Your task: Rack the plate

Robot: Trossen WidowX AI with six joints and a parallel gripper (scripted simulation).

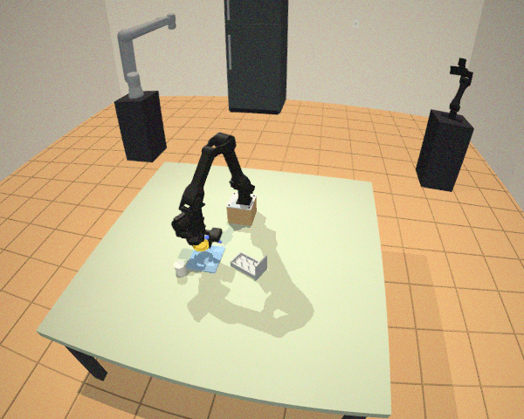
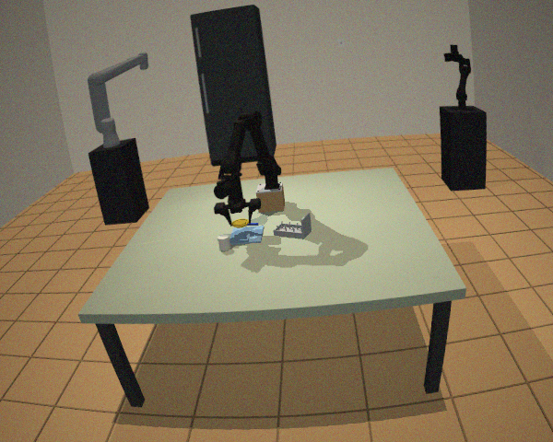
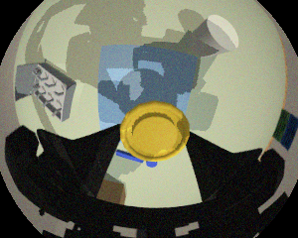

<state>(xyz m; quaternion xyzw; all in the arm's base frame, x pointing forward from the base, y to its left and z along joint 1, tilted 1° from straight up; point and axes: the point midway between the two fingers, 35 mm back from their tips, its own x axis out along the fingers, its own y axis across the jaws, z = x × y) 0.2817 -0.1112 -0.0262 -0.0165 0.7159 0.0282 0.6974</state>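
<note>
Now: gripper tip 40 mm above the blue mat, 20 mm to the right of it and 20 mm short of it. Also, from my gripper tip: white cup (130 mm ahead, 50 mm to the right, 10 mm below); then yellow plate (10 mm above); then dish rack (210 mm to the left, 30 mm ahead, 20 mm below).
</note>
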